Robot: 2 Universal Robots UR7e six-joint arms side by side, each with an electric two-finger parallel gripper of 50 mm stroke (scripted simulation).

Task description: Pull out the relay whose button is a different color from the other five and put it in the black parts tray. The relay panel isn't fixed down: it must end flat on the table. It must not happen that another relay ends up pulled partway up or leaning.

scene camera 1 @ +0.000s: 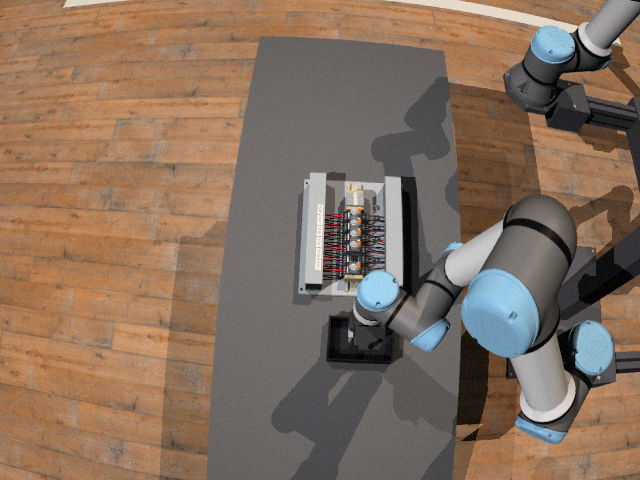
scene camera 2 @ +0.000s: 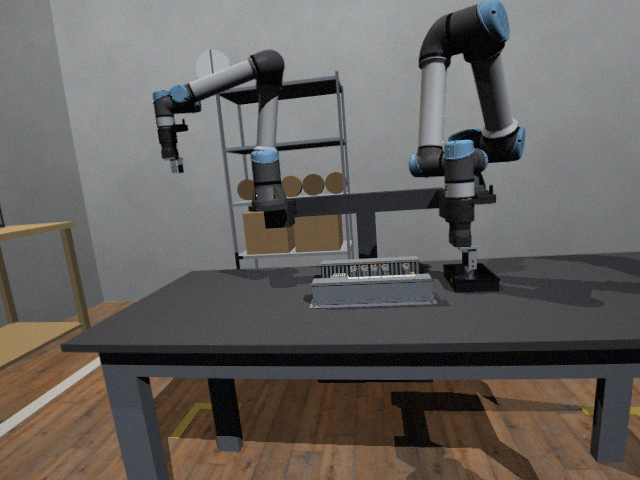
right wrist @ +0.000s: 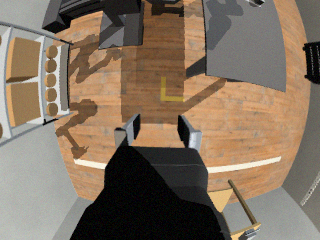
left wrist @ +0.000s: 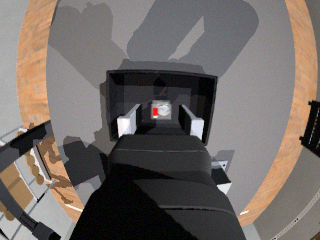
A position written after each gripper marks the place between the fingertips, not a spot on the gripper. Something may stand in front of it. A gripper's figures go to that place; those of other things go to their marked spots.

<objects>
The left gripper [scene camera 2: 469,266]: 108 cm from the lens. A black parts tray [scene camera 2: 485,280] is 102 cm from the lens. A relay panel [scene camera 2: 335,289] is 92 cm from the lens. The marked spots on the relay panel and the black parts tray are 39 cm apart.
</objects>
